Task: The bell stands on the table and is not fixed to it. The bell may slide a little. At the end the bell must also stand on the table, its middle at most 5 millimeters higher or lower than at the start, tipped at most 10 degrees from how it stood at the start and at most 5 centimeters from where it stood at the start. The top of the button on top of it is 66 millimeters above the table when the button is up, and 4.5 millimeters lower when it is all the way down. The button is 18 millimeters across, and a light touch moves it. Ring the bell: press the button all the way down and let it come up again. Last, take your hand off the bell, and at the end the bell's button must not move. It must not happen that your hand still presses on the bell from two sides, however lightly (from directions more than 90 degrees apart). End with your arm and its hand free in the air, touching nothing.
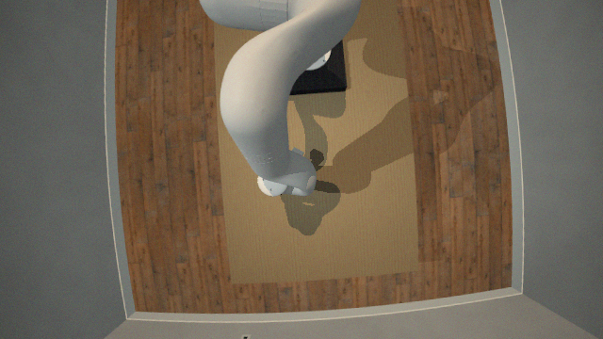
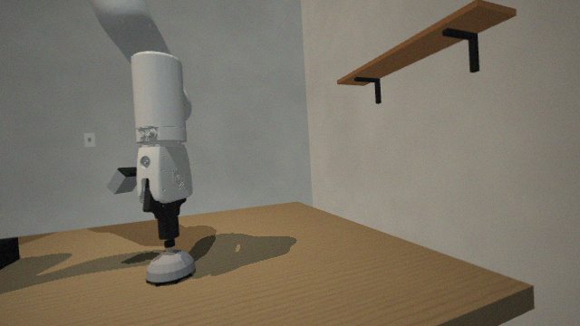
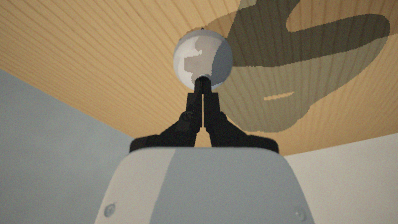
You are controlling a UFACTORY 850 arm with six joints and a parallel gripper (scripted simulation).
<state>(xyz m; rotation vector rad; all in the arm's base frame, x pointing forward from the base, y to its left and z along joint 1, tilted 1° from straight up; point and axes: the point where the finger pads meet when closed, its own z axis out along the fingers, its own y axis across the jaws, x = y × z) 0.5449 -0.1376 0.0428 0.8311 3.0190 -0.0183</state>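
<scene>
The black button lies 40 mm below my hand. Also, from my hand: bell: 50 mm below.
</scene>
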